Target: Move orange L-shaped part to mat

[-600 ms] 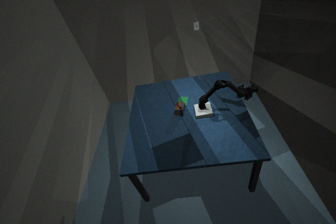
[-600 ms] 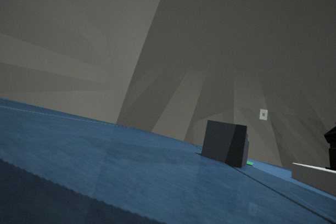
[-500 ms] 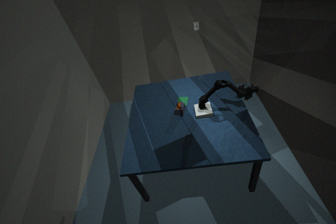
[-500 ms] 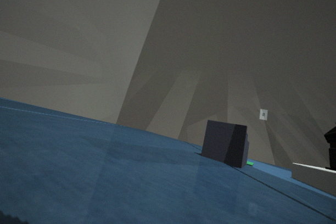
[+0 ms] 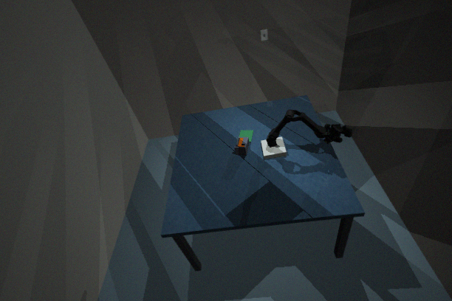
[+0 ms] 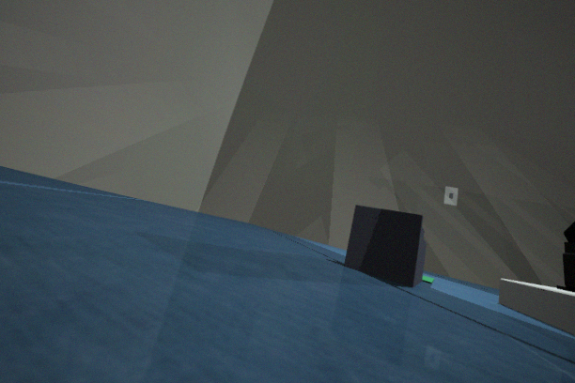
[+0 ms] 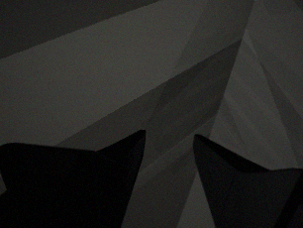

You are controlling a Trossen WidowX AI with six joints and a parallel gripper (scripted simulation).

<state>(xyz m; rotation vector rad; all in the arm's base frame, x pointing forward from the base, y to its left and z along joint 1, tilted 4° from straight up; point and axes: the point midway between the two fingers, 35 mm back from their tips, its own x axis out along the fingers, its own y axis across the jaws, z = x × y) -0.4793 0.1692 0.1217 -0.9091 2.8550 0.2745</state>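
My gripper tip is now 74 cm short of the orange L-shaped part, 21 cm to the left of it and 14 cm above it. Round my gripper tip: green mat (67 cm ahead, 37 cm to the right, 20 cm below).
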